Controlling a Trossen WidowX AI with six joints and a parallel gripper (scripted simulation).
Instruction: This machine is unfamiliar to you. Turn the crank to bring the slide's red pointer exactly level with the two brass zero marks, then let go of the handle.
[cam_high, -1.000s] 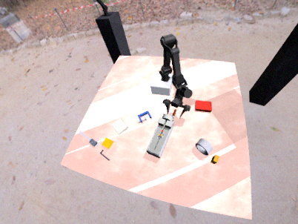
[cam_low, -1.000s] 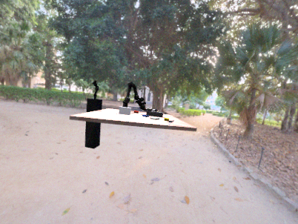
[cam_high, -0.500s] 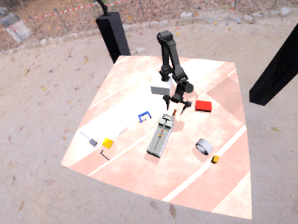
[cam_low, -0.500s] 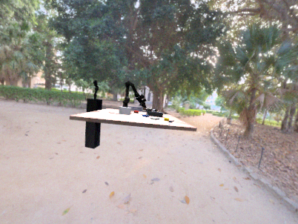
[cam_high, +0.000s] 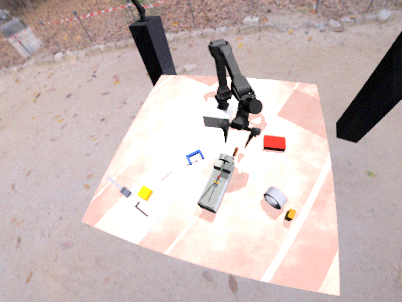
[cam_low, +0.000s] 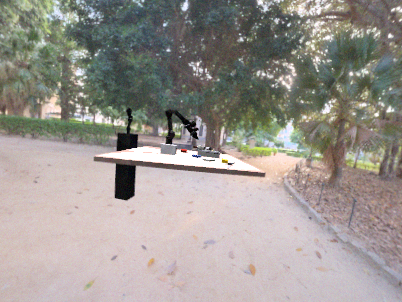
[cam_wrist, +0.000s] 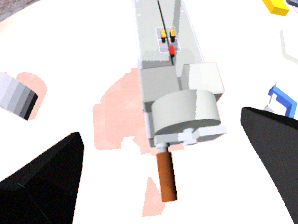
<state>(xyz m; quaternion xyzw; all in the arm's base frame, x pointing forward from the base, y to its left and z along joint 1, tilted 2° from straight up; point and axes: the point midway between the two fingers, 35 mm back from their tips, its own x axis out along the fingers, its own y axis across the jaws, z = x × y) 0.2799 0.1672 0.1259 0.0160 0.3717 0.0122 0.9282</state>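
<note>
Right now my gripper tip is 10 cm above the crank handle and 3 cm past it. Round my gripper tip: white tile 37 cm to the right, 18 cm below, 18 cm ahead; red pointer 13 cm ahead, 11 cm below, 3 cm to the right; red block 20 cm behind, 18 cm to the left, 18 cm below.
</note>
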